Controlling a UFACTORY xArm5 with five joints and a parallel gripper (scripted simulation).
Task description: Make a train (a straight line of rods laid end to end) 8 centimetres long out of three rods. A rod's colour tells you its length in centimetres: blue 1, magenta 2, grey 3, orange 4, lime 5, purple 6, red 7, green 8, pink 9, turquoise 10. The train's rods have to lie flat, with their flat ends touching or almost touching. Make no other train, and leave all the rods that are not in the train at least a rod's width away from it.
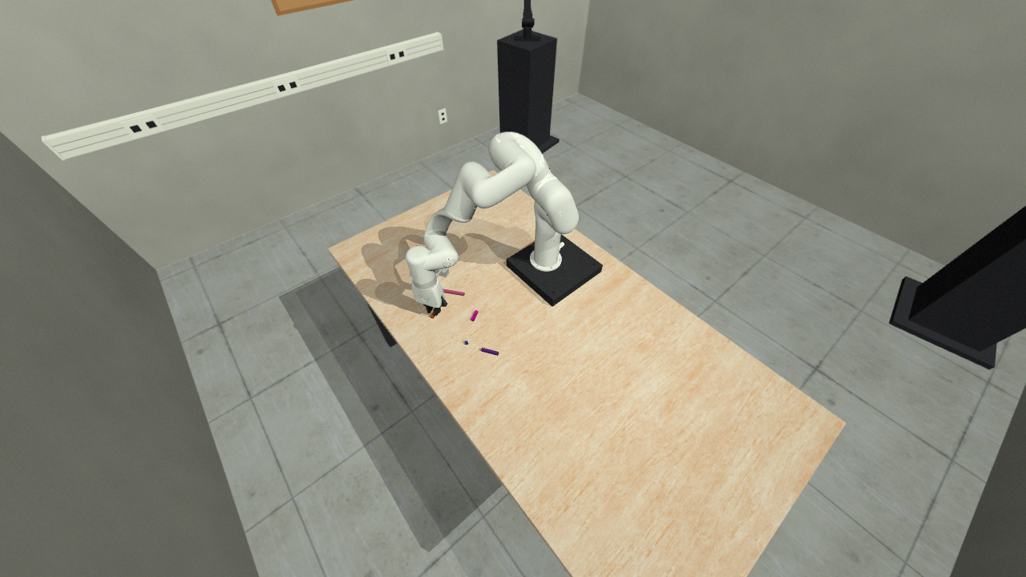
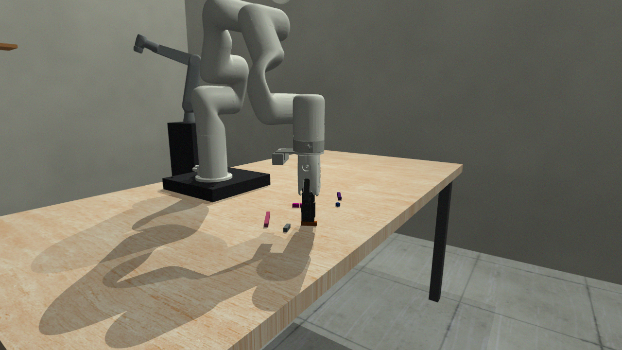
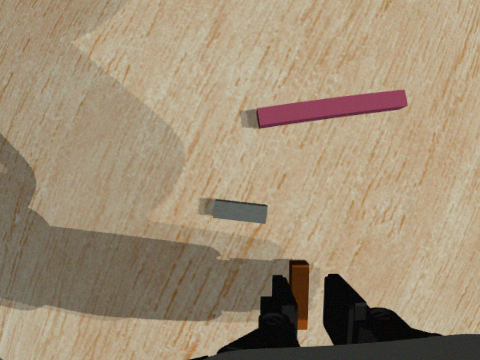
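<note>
Now: the orange rod 30 mm below my hand. From my hand the other things lie so: grey rod (30 mm behind, 50 mm to the right, 30 mm below); then pink rod (110 mm behind, 20 mm to the right, 30 mm below); then blue rod (10 mm ahead, 180 mm to the left, 30 mm below).
</note>
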